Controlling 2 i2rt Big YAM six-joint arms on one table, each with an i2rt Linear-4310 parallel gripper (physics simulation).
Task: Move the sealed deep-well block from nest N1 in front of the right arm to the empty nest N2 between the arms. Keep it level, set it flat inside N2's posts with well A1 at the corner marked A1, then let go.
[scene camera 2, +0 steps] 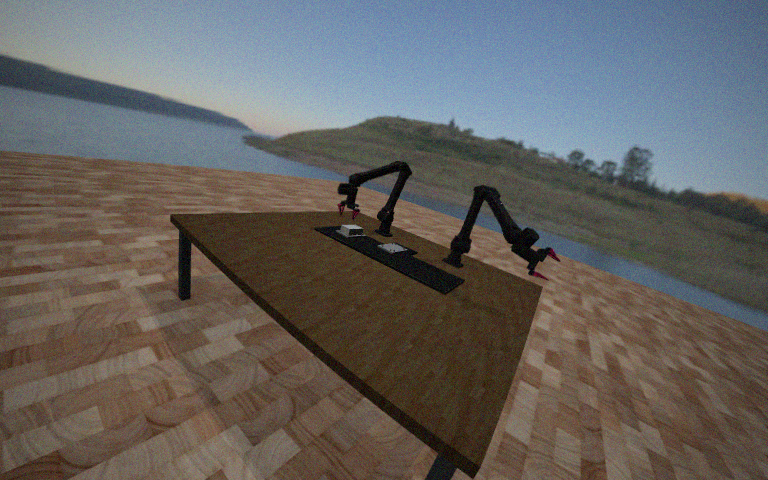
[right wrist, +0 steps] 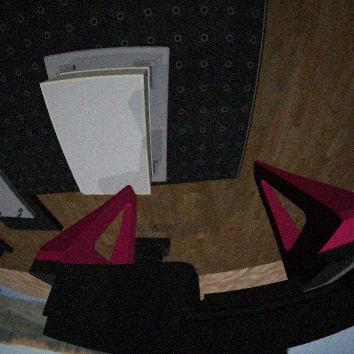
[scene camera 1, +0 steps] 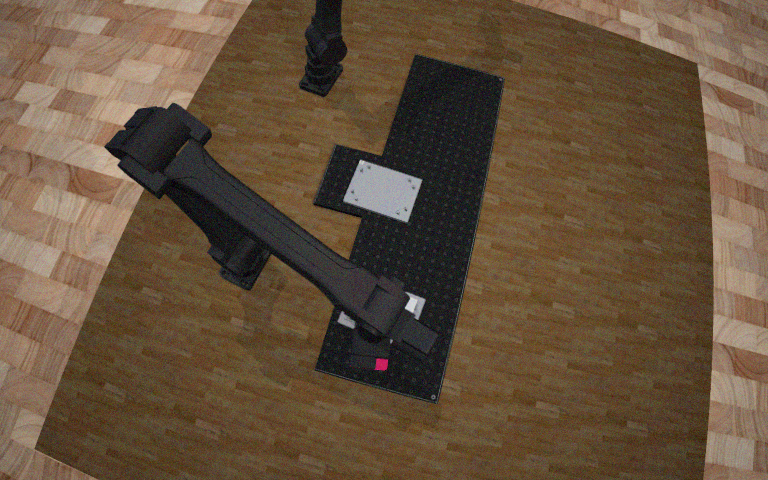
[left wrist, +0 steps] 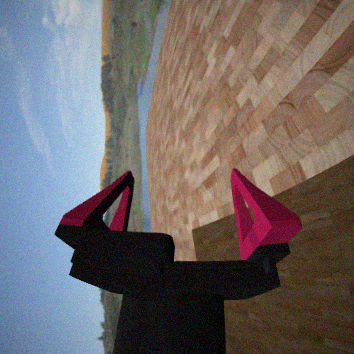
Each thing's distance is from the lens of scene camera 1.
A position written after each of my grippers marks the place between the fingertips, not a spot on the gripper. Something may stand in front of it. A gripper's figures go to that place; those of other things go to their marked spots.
my right gripper [scene camera 1: 368, 337]: 0.88 m
grey nest plate [scene camera 1: 374, 188]: 1.07 m
